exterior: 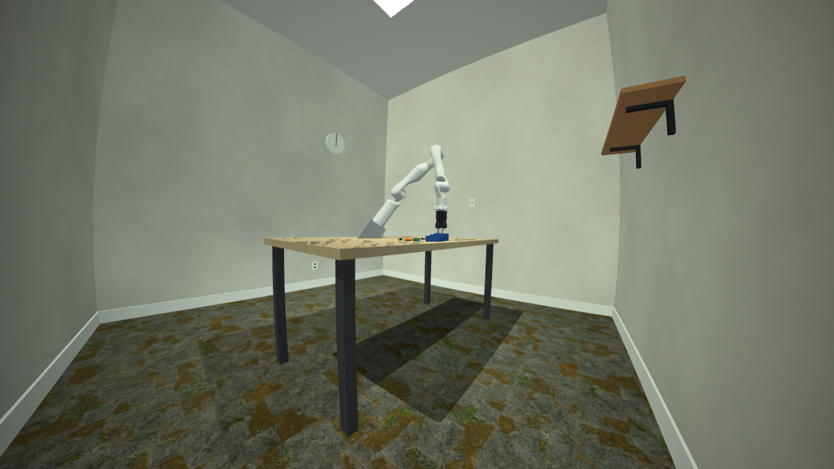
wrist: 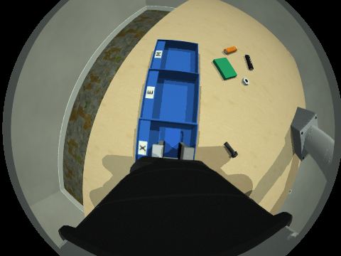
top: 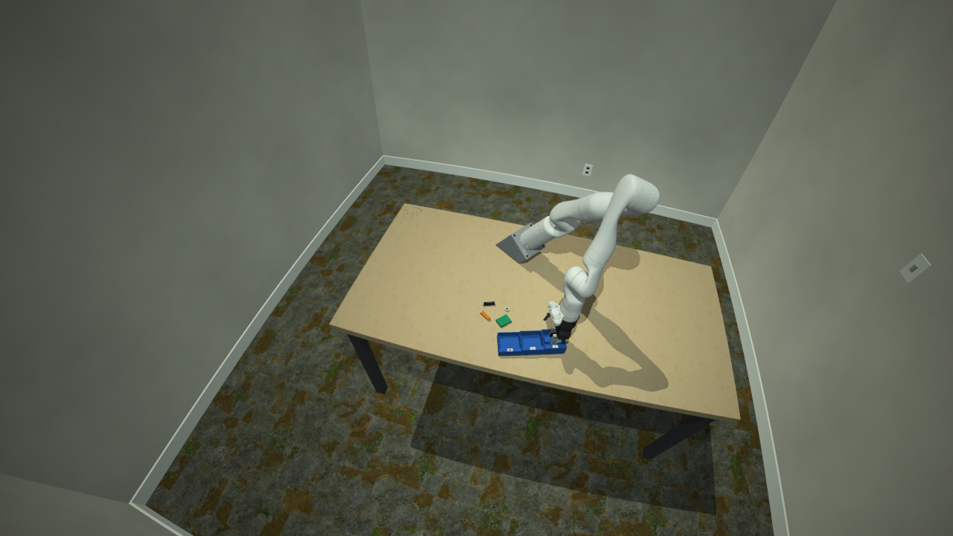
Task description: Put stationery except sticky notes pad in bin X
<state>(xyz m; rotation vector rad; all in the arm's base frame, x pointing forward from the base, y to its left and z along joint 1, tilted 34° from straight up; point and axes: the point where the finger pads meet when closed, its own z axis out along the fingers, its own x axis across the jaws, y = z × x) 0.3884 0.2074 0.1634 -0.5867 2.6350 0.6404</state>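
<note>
My gripper is now 1 cm to the right of the eraser and 1 cm above it. The rest, counted from my hand: green pad 21 cm to the right, 3 cm below; blue bin 7 cm to the right, 5 cm ahead, 1 cm below; black bolt-like item 11 cm behind, 6 cm to the right, 3 cm below.
</note>
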